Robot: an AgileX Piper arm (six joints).
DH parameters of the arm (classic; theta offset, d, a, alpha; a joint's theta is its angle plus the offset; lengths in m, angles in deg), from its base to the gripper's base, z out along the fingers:
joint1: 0 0.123 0 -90
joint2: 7.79 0 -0.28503 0
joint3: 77.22 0 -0.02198 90
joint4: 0 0.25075 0 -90
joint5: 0 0 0 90
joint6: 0 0.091 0 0
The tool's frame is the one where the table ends.
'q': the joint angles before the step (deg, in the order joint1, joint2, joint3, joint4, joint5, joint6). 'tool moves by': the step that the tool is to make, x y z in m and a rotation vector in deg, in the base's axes. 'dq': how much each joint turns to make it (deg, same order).
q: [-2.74, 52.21, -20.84, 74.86, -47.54, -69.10]
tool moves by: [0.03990, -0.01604, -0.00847, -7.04, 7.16, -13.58]
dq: [0.00, 17.46, -6.54, 0.91, -15.94, 0.00]
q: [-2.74, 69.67, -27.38, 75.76, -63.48, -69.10]
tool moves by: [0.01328, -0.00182, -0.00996, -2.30, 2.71, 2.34]
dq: [-0.96, 4.26, -0.11, -4.89, 0.51, 2.00]
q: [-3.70, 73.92, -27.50, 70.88, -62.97, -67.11]
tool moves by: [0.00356, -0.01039, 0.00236, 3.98, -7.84, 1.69]
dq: [-4.29, 0.07, -0.52, -5.58, 4.49, 10.65]
